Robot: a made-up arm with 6 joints.
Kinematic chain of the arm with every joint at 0, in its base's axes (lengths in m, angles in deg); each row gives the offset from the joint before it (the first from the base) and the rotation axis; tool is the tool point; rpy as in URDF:
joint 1: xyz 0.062 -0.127 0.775 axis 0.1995 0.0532 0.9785
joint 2: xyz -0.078 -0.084 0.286 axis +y
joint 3: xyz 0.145 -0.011 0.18 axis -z
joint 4: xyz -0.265 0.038 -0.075 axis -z
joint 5: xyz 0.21 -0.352 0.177 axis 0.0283 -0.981 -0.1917
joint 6: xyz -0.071 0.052 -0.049 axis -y
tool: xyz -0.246 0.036 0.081 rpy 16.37 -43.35 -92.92
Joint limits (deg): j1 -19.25..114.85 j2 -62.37..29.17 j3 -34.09..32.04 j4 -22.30..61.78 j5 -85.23..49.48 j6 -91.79..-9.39
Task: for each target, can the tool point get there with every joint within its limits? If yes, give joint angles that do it. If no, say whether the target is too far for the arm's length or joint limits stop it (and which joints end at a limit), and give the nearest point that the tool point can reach.
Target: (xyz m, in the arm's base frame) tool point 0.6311 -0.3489 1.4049
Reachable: yes | joints 100.57 -3.97 17.39 20.87 -36.57 -66.24
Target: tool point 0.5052 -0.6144 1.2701
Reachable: yes | joints 86.38 -15.06 -7.12 27.81 20.66 -59.17
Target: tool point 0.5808 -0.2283 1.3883
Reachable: yes | joints 45.94 19.94 -17.97 7.04 -57.60 -63.62
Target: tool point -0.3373 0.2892 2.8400
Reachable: no: too far | nearest point -0.1736 -0.0473 1.7446 | short by 1.158 m
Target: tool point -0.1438 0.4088 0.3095
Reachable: no: joint limits stop it (at a limit: joint 1, joint 2, joint 3, joint 4, joint 6) | nearest point -0.2326 0.1492 0.8709 | short by 0.625 m
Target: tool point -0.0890 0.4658 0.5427
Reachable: no: joint limits stop it (at a limit: joint 1, joint 2, joint 3, joint 4, joint 6) | nearest point -0.2498 0.1658 0.8764 | short by 0.477 m
